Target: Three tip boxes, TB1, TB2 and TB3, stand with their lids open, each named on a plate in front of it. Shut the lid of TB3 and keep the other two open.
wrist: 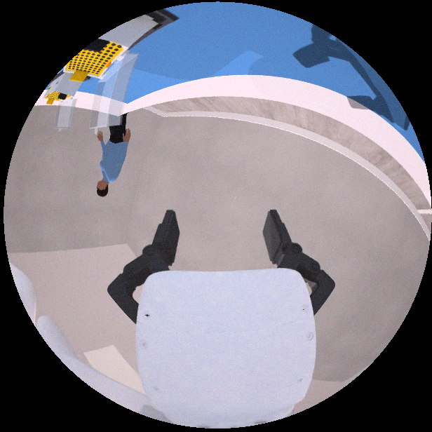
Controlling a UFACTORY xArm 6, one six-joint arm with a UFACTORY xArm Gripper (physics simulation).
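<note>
My gripper (221,220) is open, with nothing between its two dark fingers. It points past the table's edge in the wrist view, apart from the boxes. A grey tip box with a yellow tip rack (95,59) is at the upper left, left of the fingers; its clear lid (114,92) stands open. A smaller-looking, farther tip box (59,95) is beyond it at the far left, and its clear lid (65,115) is open too. No name can be read on either box, so I cannot tell which they are. A third box does not show.
The blue table top (210,45) spans the top of the view, with a pale edge (250,86) along it. A dark shadow of the arm (367,75) falls on it at the upper right. A person in a blue shirt (114,159) is beyond the table, upside down in this view.
</note>
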